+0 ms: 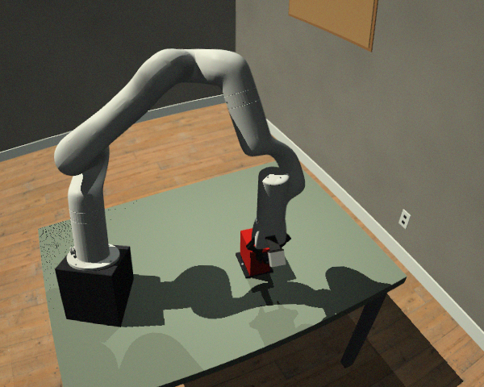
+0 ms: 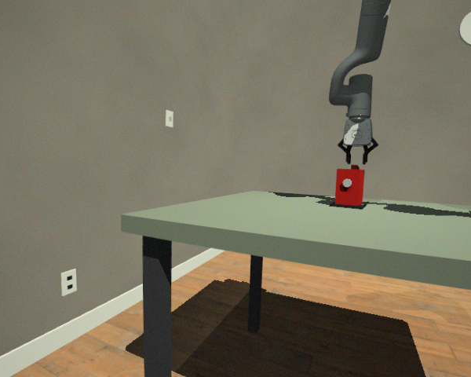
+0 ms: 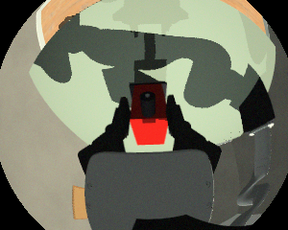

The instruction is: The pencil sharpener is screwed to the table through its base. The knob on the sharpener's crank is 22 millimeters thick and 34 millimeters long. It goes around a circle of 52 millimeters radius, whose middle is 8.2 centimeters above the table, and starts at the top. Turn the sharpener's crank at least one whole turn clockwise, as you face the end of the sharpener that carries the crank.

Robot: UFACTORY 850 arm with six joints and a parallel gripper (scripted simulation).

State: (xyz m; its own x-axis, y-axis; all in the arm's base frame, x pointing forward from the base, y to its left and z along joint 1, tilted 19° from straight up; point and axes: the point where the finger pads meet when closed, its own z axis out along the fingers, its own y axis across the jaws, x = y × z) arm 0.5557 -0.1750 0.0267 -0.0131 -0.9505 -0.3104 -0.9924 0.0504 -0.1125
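Now: hand 4 cm above the knob and 2 cm to the right of it.
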